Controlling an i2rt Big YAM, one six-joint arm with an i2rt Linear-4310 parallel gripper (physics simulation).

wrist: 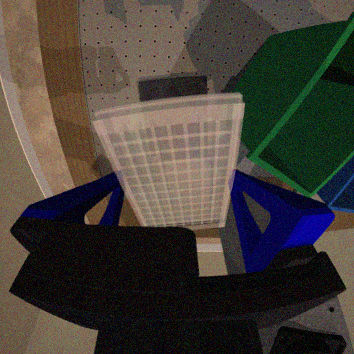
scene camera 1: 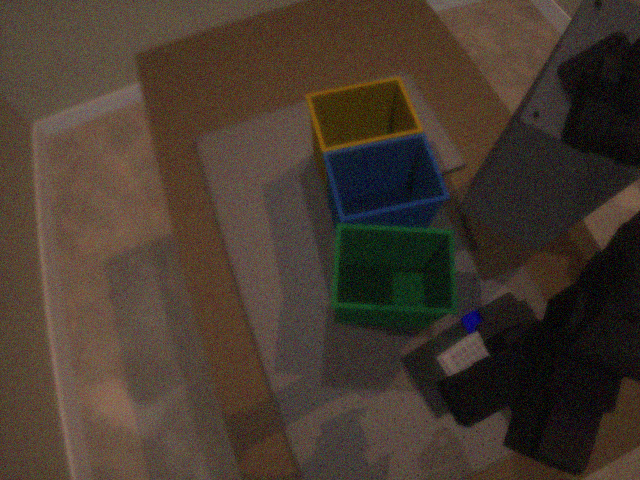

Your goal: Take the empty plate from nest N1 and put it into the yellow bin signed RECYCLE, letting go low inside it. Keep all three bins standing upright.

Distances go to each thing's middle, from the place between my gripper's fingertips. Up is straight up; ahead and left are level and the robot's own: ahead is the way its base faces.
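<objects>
Dark-framed nest [scene camera 1: 429,372]: 21 cm below my hand, 2 cm behind it. Pale gridded plate [scene camera 1: 462,355]: 1 cm above my hand. Of the things named here, going by their middles, the plate is the nearest to my hand.
</objects>
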